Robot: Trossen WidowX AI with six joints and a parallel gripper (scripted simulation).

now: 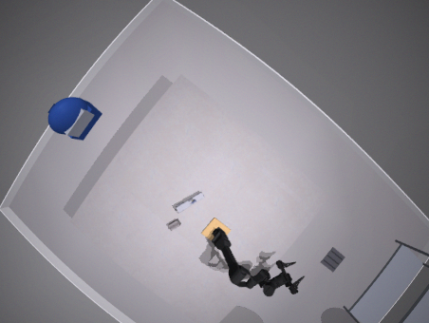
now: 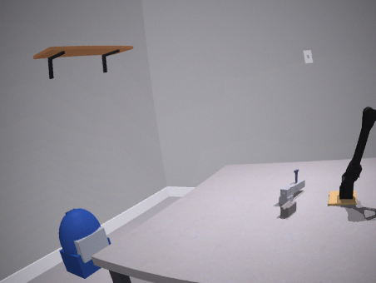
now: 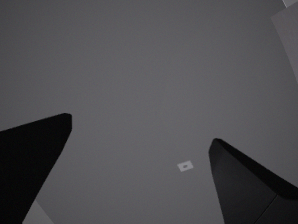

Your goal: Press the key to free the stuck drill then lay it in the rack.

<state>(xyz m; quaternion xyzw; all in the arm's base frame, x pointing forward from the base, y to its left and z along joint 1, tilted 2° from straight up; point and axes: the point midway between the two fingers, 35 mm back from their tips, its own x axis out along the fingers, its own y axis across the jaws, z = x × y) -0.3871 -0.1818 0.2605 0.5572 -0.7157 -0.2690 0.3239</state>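
The blue key is 67 cm ahead of my gripper tip, 19 cm below it and 14 cm to the left of it. Round my gripper tip: pale fixture: 68 cm ahead, 24 cm below, 18 cm to the left; then drill: 68 cm ahead, 23 cm below, 20 cm to the left; then rack: 65 cm ahead, 36 cm to the left, 25 cm below.
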